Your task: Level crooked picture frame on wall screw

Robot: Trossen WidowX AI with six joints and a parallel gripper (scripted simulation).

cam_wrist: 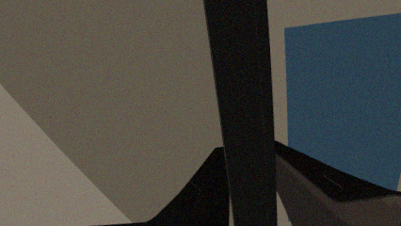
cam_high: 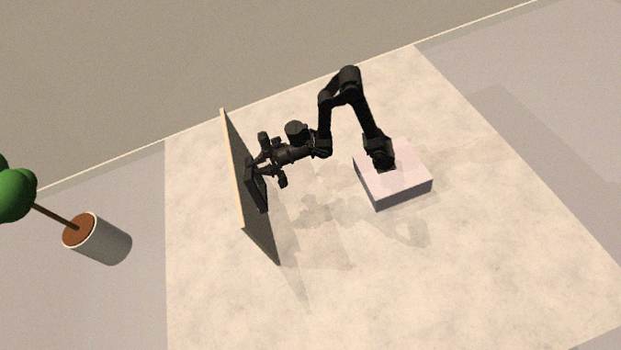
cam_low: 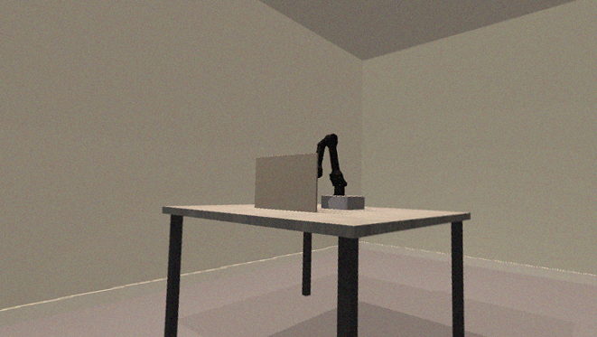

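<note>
Now: gripper tip 2 cm to the right of the picture frame and 5 cm above it. From my gripper tip the other things lie so: wall panel: 1 cm ahead, 1 cm to the left, 6 cm below.
</note>
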